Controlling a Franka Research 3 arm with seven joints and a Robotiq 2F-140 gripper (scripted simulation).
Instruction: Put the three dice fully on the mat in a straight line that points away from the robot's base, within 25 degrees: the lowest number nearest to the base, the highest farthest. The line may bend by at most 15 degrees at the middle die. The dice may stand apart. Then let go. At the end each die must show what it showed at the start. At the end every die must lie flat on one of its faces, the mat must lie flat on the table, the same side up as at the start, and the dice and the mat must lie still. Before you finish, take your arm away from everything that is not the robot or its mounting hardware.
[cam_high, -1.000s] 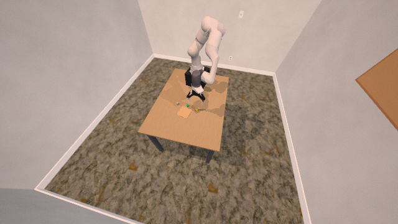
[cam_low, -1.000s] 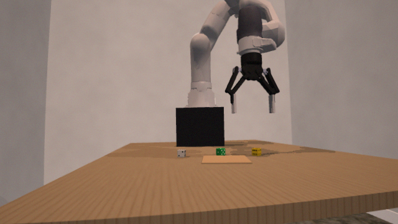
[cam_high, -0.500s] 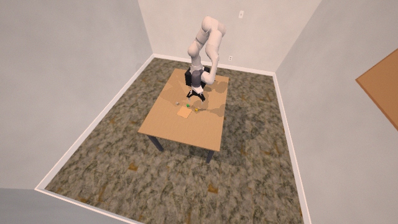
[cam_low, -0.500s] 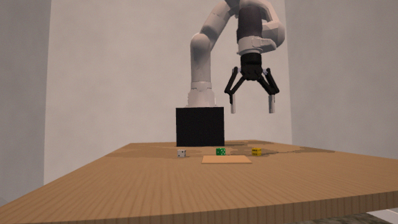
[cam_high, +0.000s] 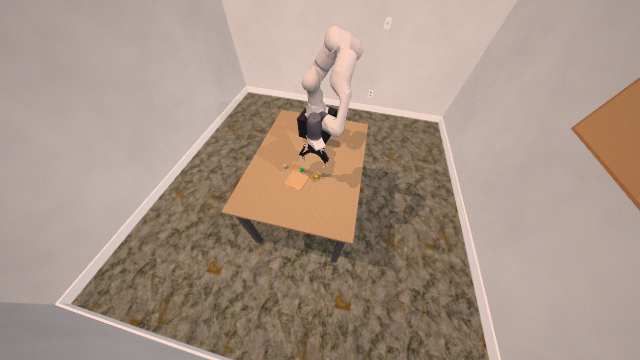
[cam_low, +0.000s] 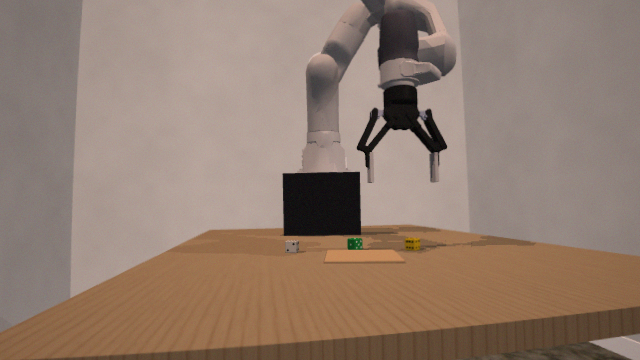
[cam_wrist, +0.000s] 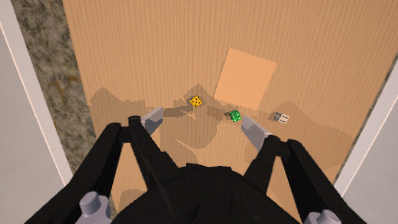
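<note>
Now: the green die 150 mm below my hand, 110 mm to the right of it and 30 mm behind it. The rest, counted from my hand: tan mat 160 mm below, 110 mm to the right, 80 mm ahead; then white die 250 mm to the right, 150 mm below, 10 mm behind; then yellow die 150 mm below, 20 mm to the left.
</note>
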